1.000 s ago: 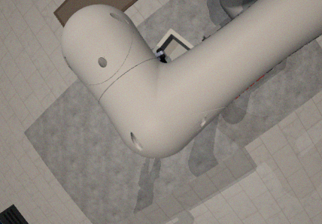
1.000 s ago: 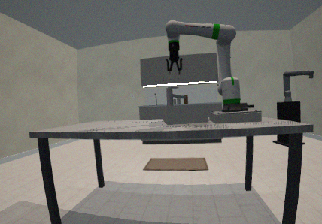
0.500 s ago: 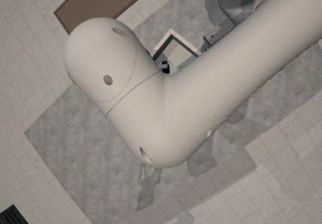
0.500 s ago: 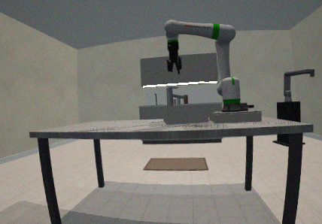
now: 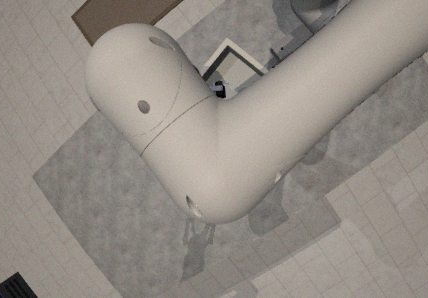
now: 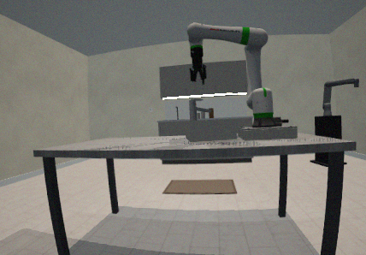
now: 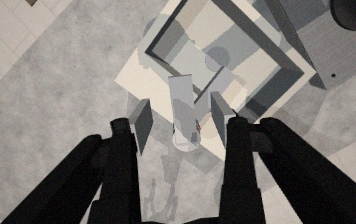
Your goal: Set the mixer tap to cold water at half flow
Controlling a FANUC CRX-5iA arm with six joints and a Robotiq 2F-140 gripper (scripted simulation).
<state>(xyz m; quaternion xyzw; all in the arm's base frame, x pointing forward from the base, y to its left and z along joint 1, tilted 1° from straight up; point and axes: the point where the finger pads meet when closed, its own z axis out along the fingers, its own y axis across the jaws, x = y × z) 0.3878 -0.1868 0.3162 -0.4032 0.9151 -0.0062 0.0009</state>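
Now: hand 20 mm short of the grey tap lever, 20 mm to the right of it and 100 mm above it. The rest, counted from my hand: sink basin: 60 mm behind, 60 mm to the left, 340 mm below; mixer tap: 30 mm ahead, 40 mm to the left, 150 mm below.
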